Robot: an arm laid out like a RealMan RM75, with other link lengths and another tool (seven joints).
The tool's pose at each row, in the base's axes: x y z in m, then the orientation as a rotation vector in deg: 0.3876 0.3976 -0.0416 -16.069 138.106 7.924; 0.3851 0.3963 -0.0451 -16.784 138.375 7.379; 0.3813 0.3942 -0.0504 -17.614 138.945 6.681; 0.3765 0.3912 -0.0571 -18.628 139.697 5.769; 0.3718 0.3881 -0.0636 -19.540 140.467 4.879; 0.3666 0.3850 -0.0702 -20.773 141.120 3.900; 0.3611 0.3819 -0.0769 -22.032 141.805 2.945; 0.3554 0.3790 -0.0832 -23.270 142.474 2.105; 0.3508 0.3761 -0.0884 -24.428 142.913 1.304; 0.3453 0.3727 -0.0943 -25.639 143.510 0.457; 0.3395 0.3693 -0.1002 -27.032 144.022 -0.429
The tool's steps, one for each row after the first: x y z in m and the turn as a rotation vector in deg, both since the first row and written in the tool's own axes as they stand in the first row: 0.0044 -0.0008 0.0008 0.183 0.380 -0.622; 0.0110 -0.0020 0.0020 0.429 1.083 -1.327; 0.0194 -0.0039 0.0035 0.766 2.008 -2.191; 0.0277 -0.0060 0.0048 1.111 2.943 -2.968; 0.0363 -0.0079 0.0060 1.433 3.823 -4.003; 0.0453 -0.0098 0.0070 1.724 4.747 -5.039; 0.0541 -0.0114 0.0076 1.937 5.656 -6.023; 0.0614 -0.0132 0.0081 2.154 6.332 -6.970; 0.0699 -0.0154 0.0084 2.378 7.186 -7.936; 0.0786 -0.0174 0.0086 2.579 8.001 -9.043
